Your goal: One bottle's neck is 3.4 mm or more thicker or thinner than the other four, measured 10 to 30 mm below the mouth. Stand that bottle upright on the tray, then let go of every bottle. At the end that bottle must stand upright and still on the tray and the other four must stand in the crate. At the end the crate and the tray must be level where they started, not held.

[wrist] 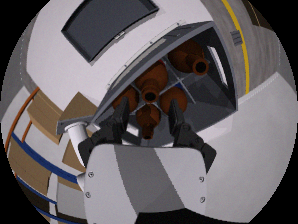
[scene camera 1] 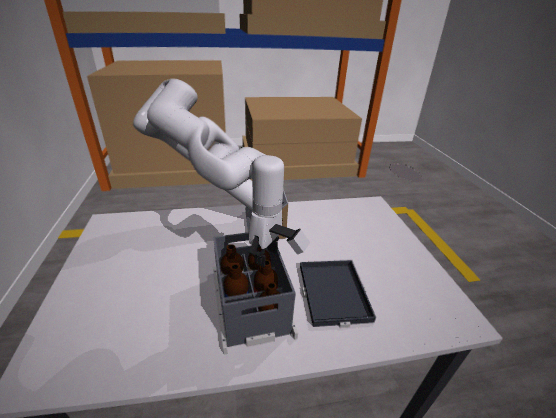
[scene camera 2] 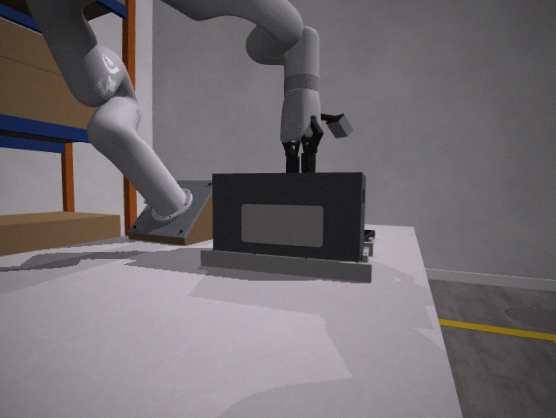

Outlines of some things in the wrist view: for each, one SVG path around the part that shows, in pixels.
A bottle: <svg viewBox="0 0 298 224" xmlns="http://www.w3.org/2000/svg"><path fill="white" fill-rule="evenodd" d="M166 54L171 65L180 72L195 73L202 76L209 69L209 64L205 60L202 47L192 39L188 39Z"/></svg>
A grey crate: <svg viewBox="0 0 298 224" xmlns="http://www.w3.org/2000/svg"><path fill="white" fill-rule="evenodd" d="M215 22L204 21L178 26L148 47L111 84L91 123L99 128L105 126L115 111L110 103L130 84L140 92L139 104L130 113L128 122L138 129L138 137L126 131L121 136L122 140L137 146L162 147L173 143L174 137L170 134L168 115L161 110L159 98L153 104L161 110L161 121L154 128L152 139L142 138L142 128L136 121L137 110L147 102L142 99L134 80L159 59L165 63L169 77L166 87L160 94L181 83L188 101L183 115L193 132L205 130L237 112L238 93L234 68ZM211 47L215 48L227 85L223 81ZM166 54L192 39L202 47L209 69L203 76L180 72L171 65Z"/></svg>
